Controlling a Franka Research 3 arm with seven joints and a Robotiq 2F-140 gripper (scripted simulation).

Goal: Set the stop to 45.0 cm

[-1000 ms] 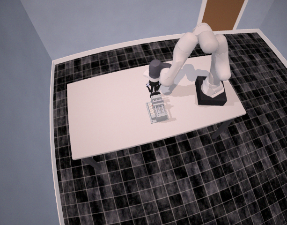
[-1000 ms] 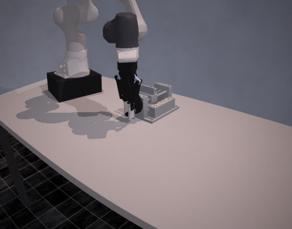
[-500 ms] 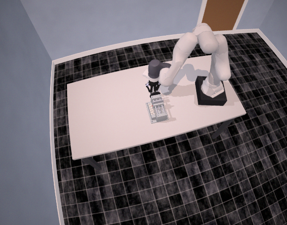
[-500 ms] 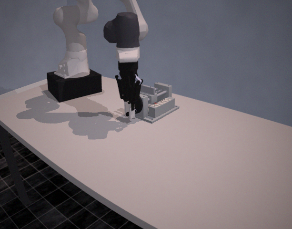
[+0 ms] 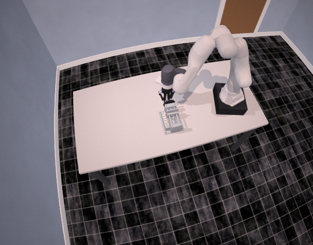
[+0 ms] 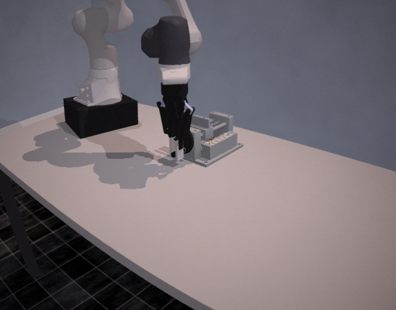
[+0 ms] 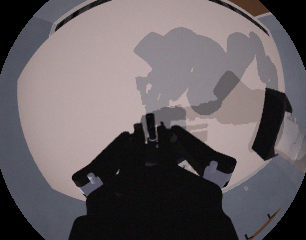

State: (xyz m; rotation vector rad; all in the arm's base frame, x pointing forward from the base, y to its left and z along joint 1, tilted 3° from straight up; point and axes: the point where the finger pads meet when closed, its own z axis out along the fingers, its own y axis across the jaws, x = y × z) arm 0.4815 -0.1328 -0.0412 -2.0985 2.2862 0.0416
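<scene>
Now: the black handwheel 20 mm to the left of my hand and 10 mm below it. From my hand the other things lie so: grey stop fixture 10 mm ahead, 120 mm to the left, 30 mm above.
</scene>
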